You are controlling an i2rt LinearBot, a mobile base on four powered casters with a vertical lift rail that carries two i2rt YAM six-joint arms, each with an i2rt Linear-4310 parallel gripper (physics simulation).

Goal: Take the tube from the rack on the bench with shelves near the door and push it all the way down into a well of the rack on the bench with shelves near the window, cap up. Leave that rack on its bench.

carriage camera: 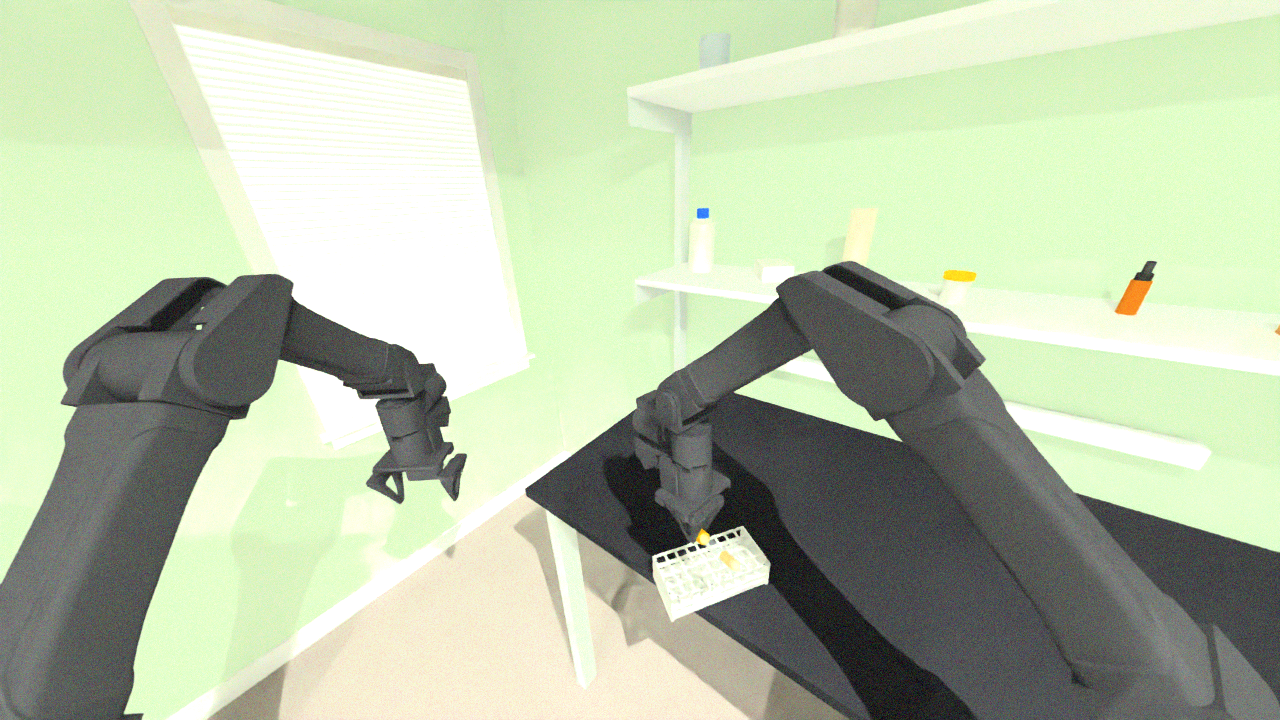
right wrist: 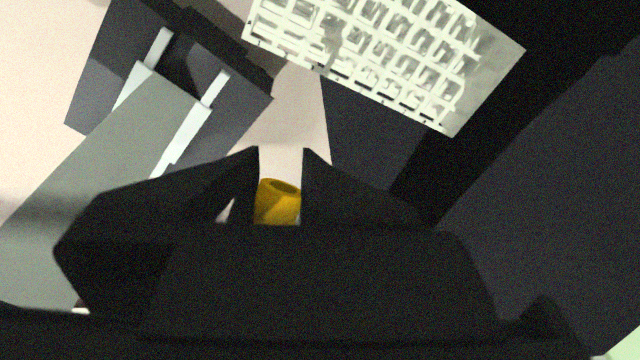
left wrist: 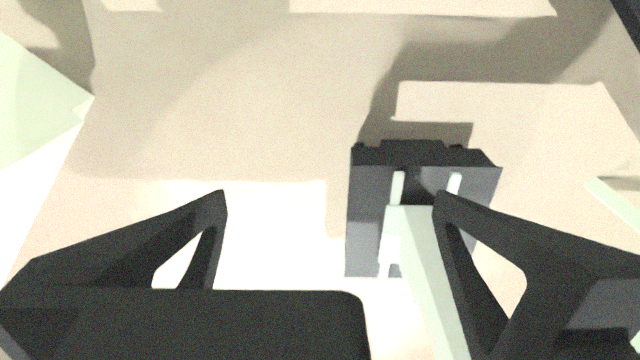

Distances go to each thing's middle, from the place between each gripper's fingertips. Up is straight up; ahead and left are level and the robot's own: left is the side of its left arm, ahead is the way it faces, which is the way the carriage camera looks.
Now: left hand 47 cm to the left of the tube with yellow cap (right wrist: pixel 277 203), 15 cm past it and 2 cm below it. Round my left hand: white tube rack (carriage camera: pixel 692 584): 50 cm to the right, 17 cm below, 5 cm behind.
Now: the tube with yellow cap 50 mm behind my right hand, 30 mm above it and 20 mm to the right of it. Round my right hand: white tube rack: 160 mm below, 60 mm ahead, 40 mm to the right.
